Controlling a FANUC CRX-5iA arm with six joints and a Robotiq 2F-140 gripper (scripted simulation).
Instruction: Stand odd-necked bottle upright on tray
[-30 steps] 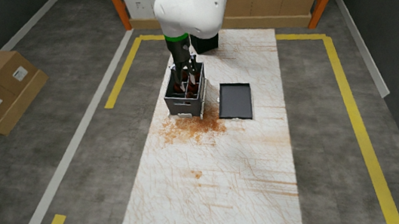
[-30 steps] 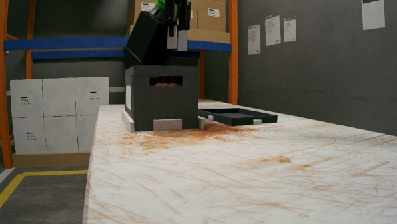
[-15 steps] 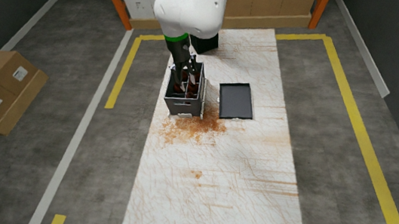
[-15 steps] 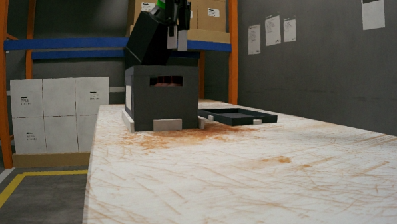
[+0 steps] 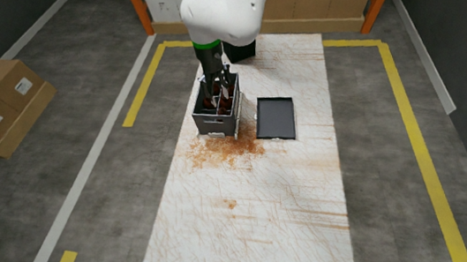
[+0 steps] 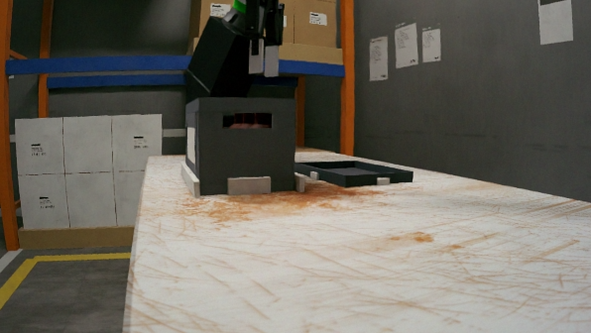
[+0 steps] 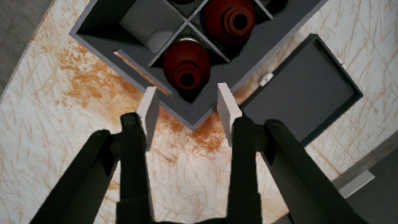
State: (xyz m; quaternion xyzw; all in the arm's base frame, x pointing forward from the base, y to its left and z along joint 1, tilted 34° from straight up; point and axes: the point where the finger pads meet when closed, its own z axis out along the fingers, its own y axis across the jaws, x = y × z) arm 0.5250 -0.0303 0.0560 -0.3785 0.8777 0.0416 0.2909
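My hand is 170 mm above the grey crate, 90 mm past it and 50 mm to the left of it. Also, from my hand: dark tray 240 mm to the left, 240 mm below, 100 mm behind.
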